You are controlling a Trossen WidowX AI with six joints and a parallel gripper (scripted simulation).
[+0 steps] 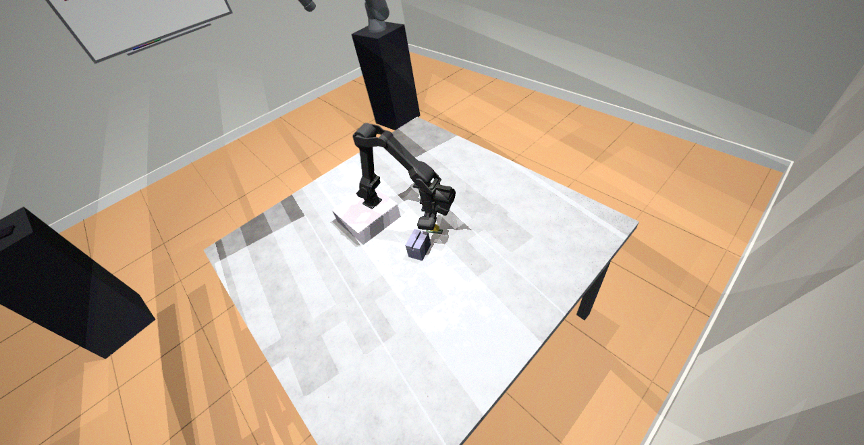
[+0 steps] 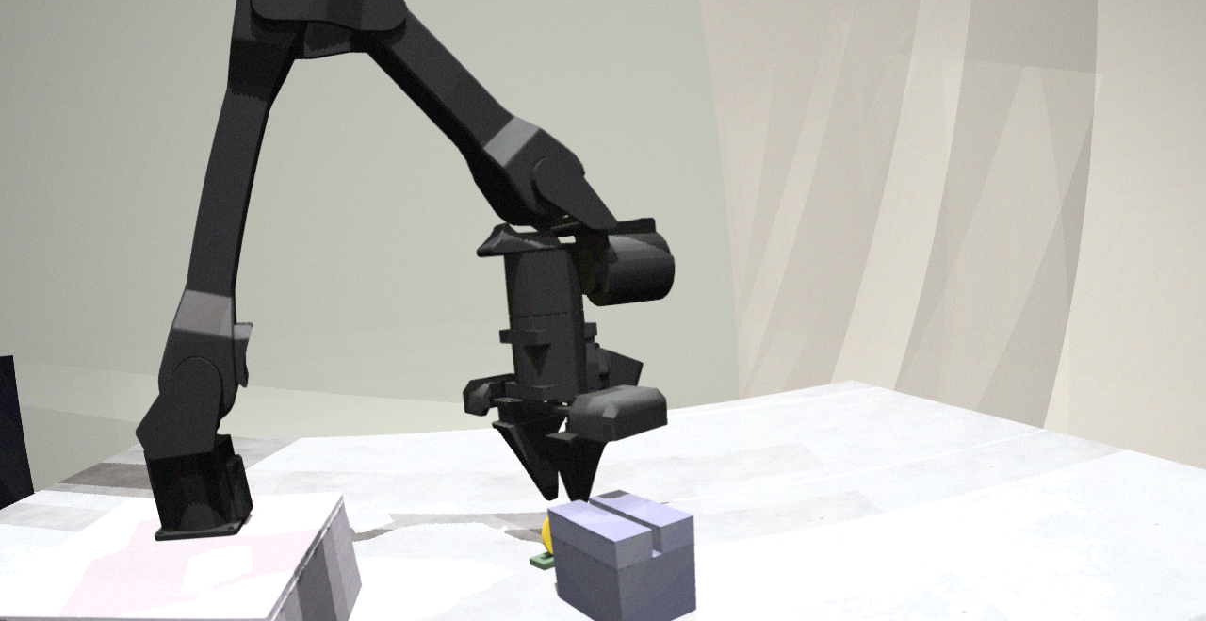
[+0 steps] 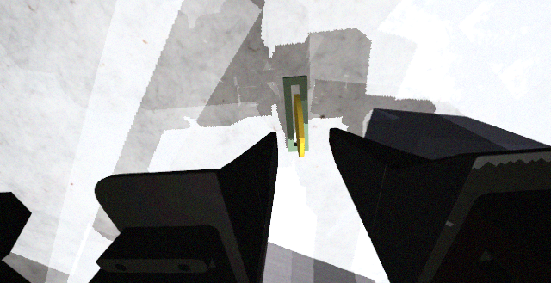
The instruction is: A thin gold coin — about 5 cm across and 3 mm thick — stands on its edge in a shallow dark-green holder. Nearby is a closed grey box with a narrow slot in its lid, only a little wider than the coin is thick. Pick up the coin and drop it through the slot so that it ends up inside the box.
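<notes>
Now: the coin 20 mm below my gripper tip.
</notes>
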